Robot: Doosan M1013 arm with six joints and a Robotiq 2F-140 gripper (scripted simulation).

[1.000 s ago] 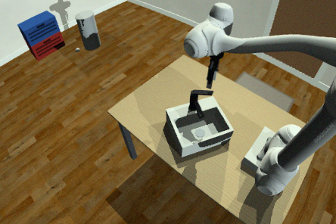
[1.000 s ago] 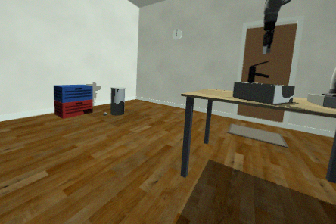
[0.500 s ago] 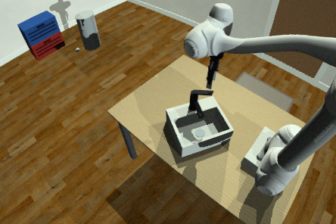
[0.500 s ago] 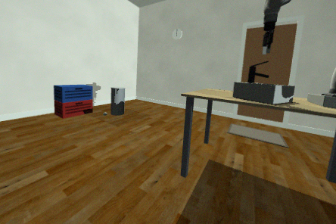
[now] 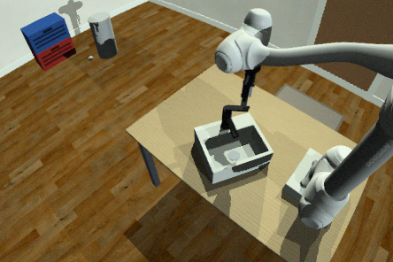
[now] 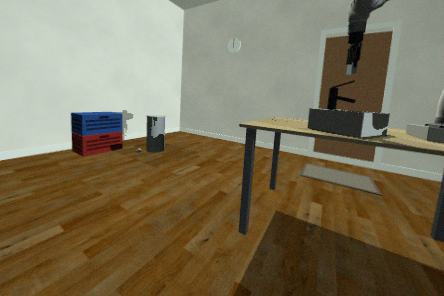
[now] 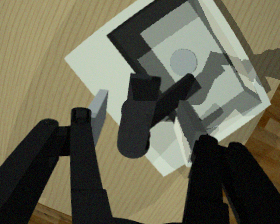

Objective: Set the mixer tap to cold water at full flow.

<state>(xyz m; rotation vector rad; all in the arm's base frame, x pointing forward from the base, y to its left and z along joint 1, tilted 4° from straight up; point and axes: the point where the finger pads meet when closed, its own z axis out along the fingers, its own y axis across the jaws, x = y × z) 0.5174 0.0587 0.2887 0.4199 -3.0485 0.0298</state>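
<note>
My hand is 30 mm short of the lever, 10 mm to the right of it and 100 mm above it. From my hand the other things lie so: white sink basin: 20 mm behind, 80 mm to the left, 350 mm below.
</note>
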